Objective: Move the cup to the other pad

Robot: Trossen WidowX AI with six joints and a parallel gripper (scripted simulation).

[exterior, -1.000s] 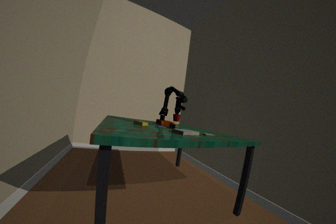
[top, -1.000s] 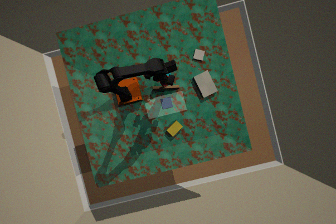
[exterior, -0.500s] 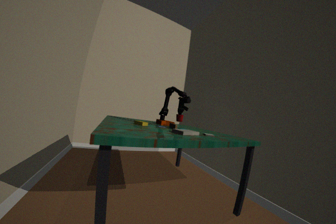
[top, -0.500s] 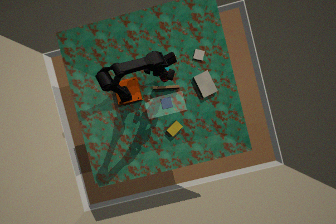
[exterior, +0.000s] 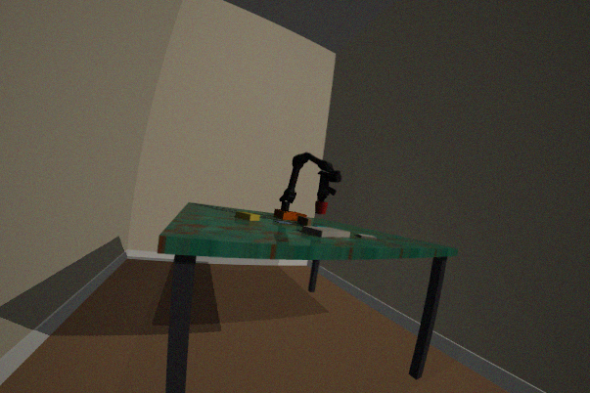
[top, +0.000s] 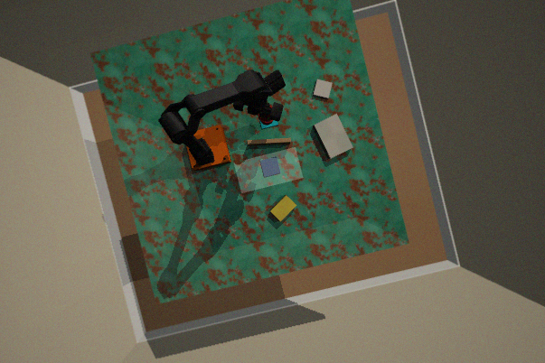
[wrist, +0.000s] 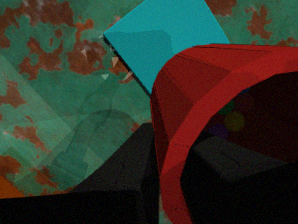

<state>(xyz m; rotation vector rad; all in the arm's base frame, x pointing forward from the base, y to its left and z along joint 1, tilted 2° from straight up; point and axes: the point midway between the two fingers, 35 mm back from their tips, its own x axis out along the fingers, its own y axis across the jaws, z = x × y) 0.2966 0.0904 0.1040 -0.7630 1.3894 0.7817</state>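
The cyan pad lies 12 cm below my gripper tip, 3 cm ahead of it and 1 cm to the left of it. The rest, counted from my gripper tip: blue-grey pad: 22 cm to the right, 12 cm below, 3 cm behind; cup: 3 cm ahead, 2 cm to the right; thin wooden bar: 11 cm to the right, 10 cm below.
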